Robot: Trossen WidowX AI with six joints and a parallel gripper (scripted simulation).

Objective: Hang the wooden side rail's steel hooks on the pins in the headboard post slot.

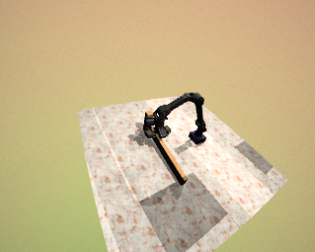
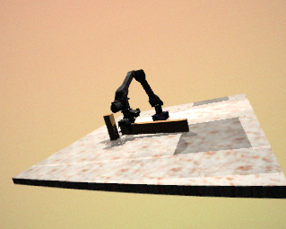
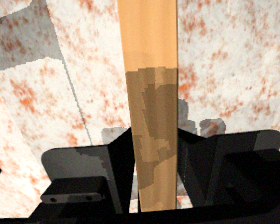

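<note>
My gripper tip is 150 mm to the left of the headboard post and 40 mm below it.
</note>
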